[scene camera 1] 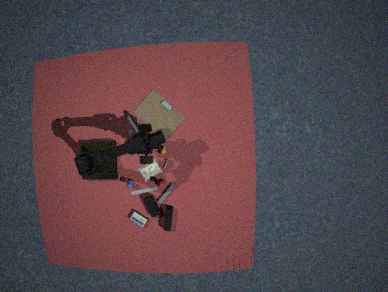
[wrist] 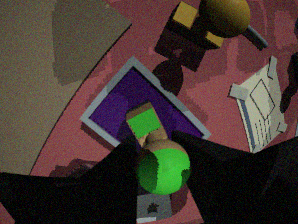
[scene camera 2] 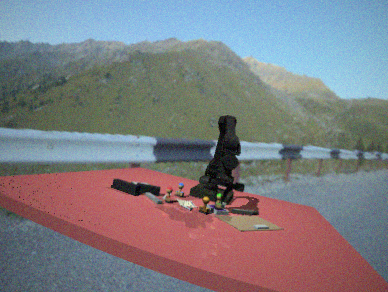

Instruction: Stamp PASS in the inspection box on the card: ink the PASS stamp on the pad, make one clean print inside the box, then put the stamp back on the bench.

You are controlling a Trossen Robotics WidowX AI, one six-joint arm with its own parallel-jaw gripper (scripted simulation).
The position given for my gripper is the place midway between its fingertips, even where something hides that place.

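Observation:
Scene camera 1 shows a tan clipboard (scene camera 1: 154,109). The wrist view shows the clipboard (wrist: 53,53) too, together with my gripper (wrist: 153,139), a green-knobbed PASS stamp (wrist: 162,166) and a white inspection card (wrist: 259,100).

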